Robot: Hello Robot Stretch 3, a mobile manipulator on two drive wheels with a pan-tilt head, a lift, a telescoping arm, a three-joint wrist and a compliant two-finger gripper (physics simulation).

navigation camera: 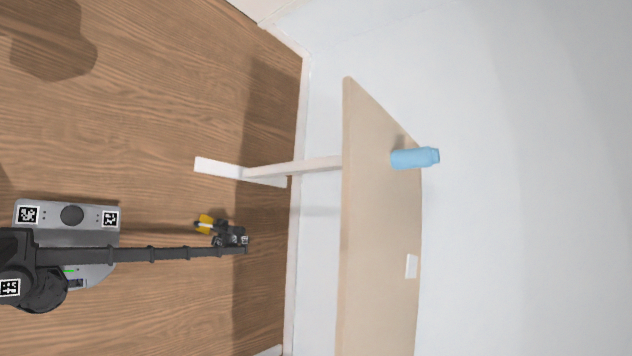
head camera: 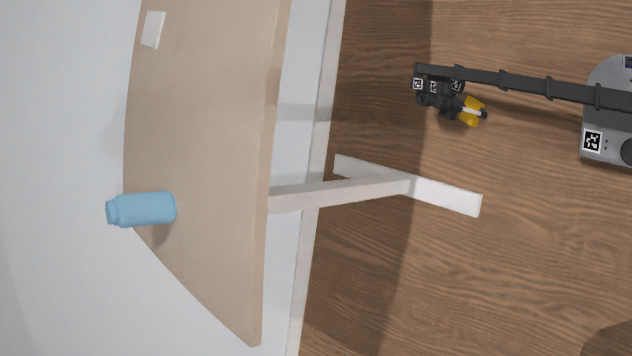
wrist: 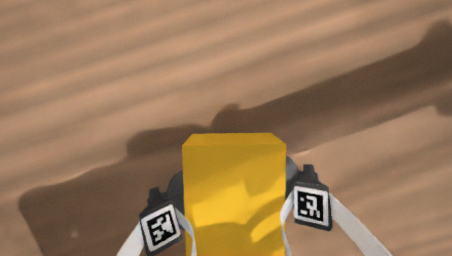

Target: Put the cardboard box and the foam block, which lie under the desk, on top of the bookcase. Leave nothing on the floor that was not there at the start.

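Frame: origin at the robot's base, x up, y right, z ahead, level; millimetres.
Seen in the pictures: gripper, fingertip midpoint: [navigation camera: 202, 225] [head camera: 475, 110]; robot's base, origin of the base link: [navigation camera: 72, 214] [head camera: 631, 150].
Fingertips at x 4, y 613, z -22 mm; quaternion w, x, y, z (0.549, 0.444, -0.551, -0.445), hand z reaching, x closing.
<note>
Pixels of each thing's top centre, then the offset from my fingertips to it. Level surfaces: height alone.
- yellow foam block, middle of its top: [head camera: 469, 110] [navigation camera: 206, 224] dz +7, dx +44, dy +2 mm
- desk, its level: dx +946 mm
- blue bottle, middle of its top: [head camera: 107, 212] [navigation camera: 438, 155] dz +283, dx +1111, dy +208 mm
- white card, middle of its top: [head camera: 150, 28] [navigation camera: 413, 266] dz -138, dx +956, dy +458 mm
The yellow foam block [head camera: 471, 120] [navigation camera: 205, 219] [wrist: 234, 215] is at floor level in front of the desk [head camera: 200, 125] [navigation camera: 380, 210]. My gripper [head camera: 483, 114] [navigation camera: 198, 224] [wrist: 231, 180] points down over it, and in the wrist view its two fingertips press against the block's left and right sides. The gripper is shut on the foam block. The fingers partly cover the block in the head and navigation views. I cannot tell whether its underside touches the floor. The cardboard box and the bookcase do not show in these views.
The desk's white foot [head camera: 450, 195] [navigation camera: 215, 167] stands on the floor beside the gripper. A blue bottle [head camera: 145, 208] [navigation camera: 412, 158] and a white card [head camera: 153, 30] [navigation camera: 411, 266] are on the desk top. My base [head camera: 597, 122] [navigation camera: 107, 236] stands in front of the desk, with the arm extended low.
</note>
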